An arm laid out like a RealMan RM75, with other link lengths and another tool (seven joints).
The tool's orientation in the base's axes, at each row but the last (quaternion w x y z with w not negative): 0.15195 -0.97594 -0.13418 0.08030; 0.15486 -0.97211 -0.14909 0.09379; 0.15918 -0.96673 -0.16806 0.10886; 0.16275 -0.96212 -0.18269 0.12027; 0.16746 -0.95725 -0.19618 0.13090; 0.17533 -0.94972 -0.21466 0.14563; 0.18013 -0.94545 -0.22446 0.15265
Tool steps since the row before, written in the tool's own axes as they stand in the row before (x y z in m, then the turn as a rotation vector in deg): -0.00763 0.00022 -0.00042 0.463 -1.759 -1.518; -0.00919 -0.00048 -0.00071 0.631 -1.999 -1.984; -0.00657 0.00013 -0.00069 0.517 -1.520 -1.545; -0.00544 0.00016 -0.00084 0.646 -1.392 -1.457; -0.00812 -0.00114 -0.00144 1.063 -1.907 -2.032; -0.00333 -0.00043 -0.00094 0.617 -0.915 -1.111; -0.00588 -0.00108 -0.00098 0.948 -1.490 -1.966
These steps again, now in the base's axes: -0.00712 -0.00250 0.00121 0.322 1.329 1.934; -0.00858 -0.00269 0.00207 0.524 1.474 2.426; -0.00582 -0.00267 0.00163 0.442 1.124 1.872; -0.00463 -0.00249 0.00165 0.573 1.085 1.724; -0.00714 -0.00281 0.00324 0.955 1.552 2.361; -0.00270 -0.00142 0.00168 0.599 0.757 1.233; -0.00505 -0.00218 0.00253 0.984 1.163 2.159
